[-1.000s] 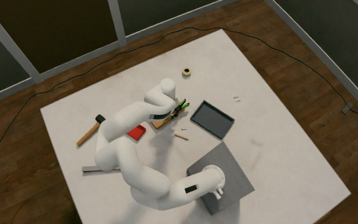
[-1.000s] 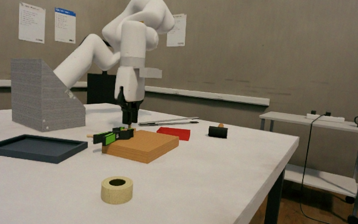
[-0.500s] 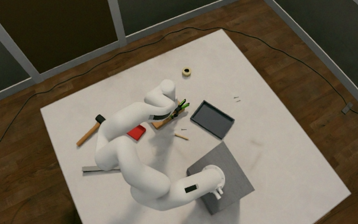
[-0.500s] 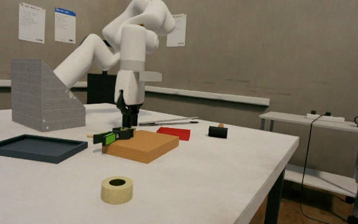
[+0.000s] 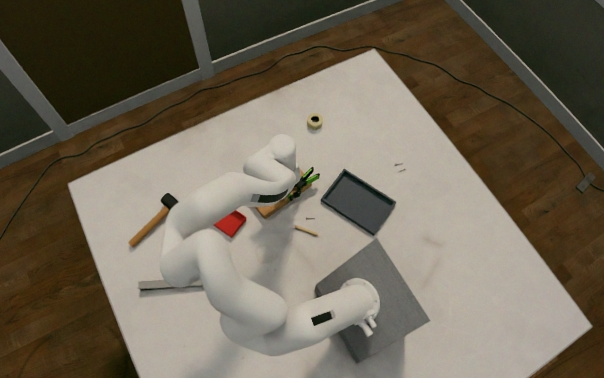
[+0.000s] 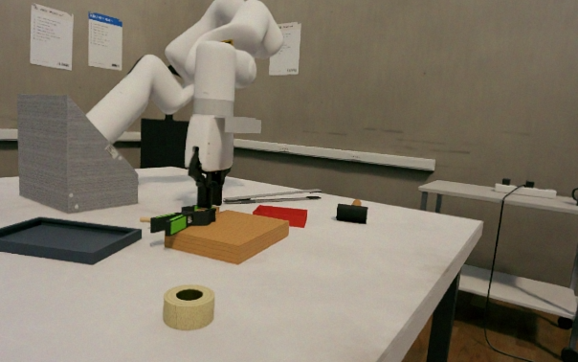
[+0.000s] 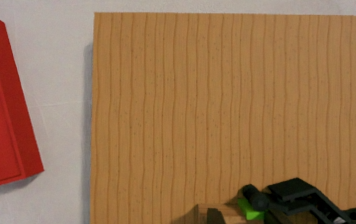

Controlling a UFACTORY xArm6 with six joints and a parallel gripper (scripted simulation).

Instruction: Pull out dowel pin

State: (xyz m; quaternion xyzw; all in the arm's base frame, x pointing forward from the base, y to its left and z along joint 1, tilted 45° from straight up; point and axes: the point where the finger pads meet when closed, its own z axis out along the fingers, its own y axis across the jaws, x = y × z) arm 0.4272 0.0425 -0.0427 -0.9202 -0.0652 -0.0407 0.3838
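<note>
Right now the dowel pin is 20 mm below my hand. Round my hand: loose dowel 130 mm behind, 10 mm to the right, 70 mm below; then small wooden block 40 mm below; then red tray 40 mm ahead, 200 mm to the left, 70 mm below.
</note>
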